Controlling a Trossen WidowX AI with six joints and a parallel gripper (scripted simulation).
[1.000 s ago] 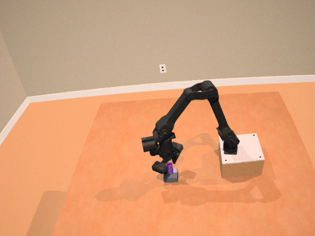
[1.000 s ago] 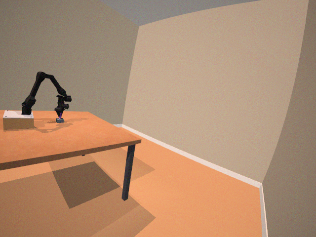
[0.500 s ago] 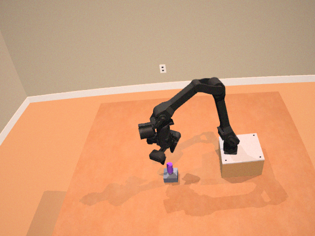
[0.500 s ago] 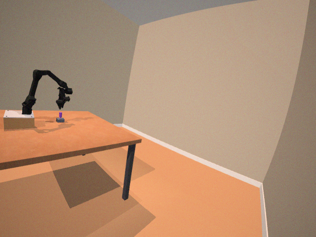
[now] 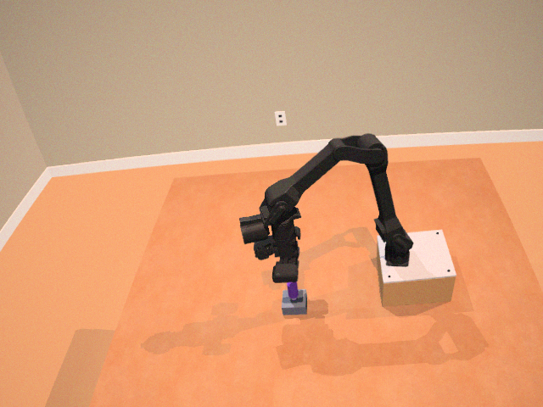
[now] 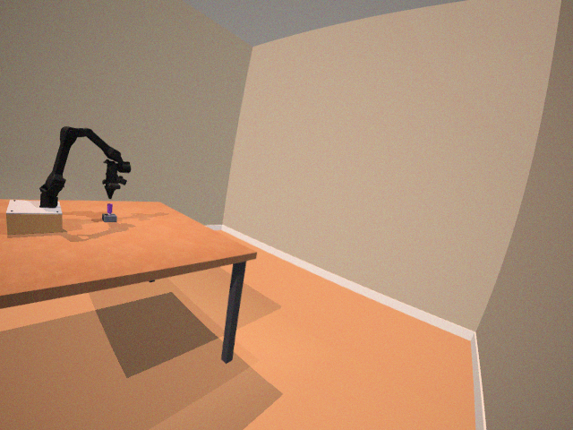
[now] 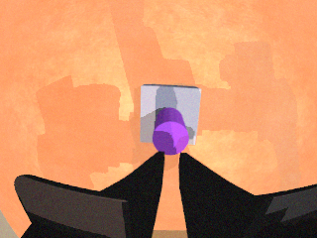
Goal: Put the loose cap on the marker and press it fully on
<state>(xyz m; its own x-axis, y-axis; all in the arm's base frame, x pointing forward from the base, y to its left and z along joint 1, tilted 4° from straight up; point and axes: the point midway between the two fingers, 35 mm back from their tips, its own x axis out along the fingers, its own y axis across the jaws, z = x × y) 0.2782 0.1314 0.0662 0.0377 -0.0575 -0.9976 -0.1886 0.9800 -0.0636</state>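
Now: gripper tip 6 cm above the purple cap.
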